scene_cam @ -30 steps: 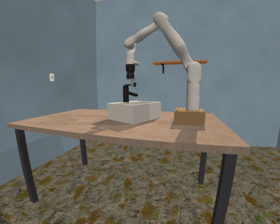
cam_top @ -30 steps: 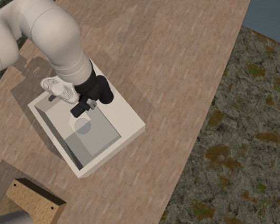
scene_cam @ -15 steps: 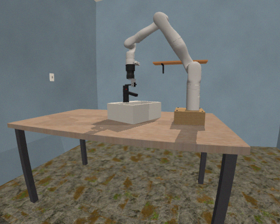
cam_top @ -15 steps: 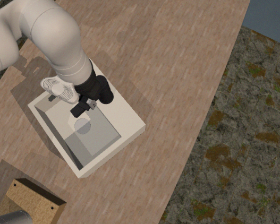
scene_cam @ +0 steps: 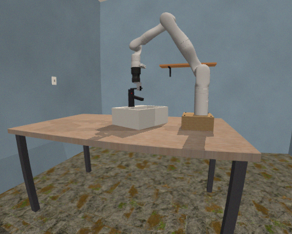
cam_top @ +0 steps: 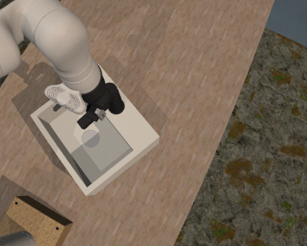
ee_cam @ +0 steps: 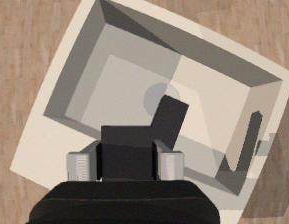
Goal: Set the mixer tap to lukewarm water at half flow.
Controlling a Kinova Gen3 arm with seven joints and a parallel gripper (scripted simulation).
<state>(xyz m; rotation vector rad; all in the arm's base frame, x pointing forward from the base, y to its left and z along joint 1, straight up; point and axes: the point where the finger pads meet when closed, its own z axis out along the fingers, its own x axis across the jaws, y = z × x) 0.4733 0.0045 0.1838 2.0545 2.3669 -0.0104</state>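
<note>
Now: hand 2 cm short of the lever. Round my hand: white sink basin (4 cm behind, 4 cm to the left, 23 cm below); then black mixer tap (5 cm ahead, 1 cm to the left, 5 cm below).
</note>
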